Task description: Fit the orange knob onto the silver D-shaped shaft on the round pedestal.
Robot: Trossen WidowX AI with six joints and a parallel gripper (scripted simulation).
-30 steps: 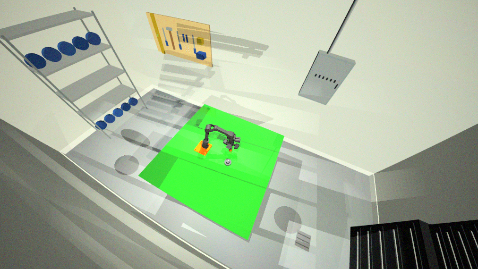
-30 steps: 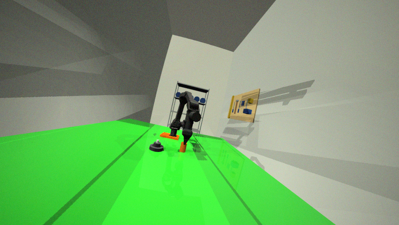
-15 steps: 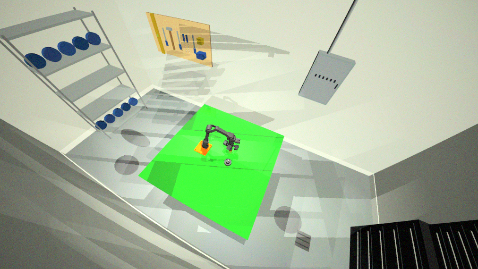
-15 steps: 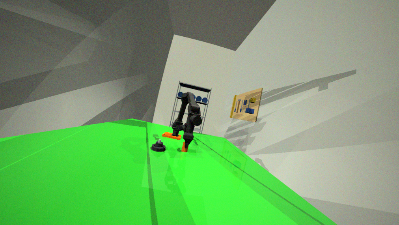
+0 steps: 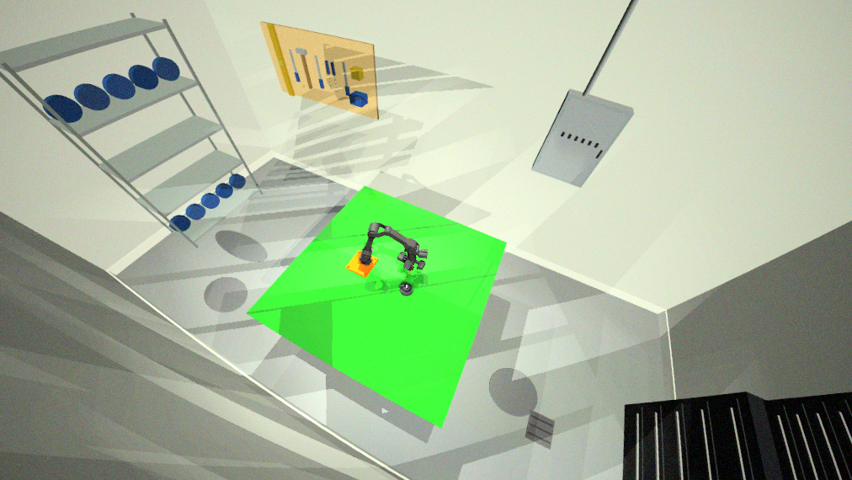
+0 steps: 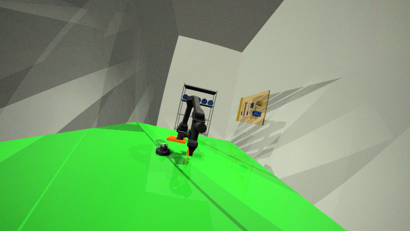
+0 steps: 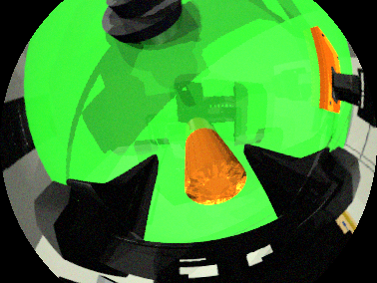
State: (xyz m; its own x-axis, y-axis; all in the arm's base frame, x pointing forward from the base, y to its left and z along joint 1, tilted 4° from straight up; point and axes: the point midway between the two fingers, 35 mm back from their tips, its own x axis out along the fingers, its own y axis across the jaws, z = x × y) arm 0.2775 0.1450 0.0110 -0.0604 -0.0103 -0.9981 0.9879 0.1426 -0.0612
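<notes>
Right now the dark round pedestal is 15 cm to the right of my gripper tip, 7 cm ahead of it and 2 cm above it. The rest, counted from my gripper tip: orange knob: 3 cm above.
</notes>
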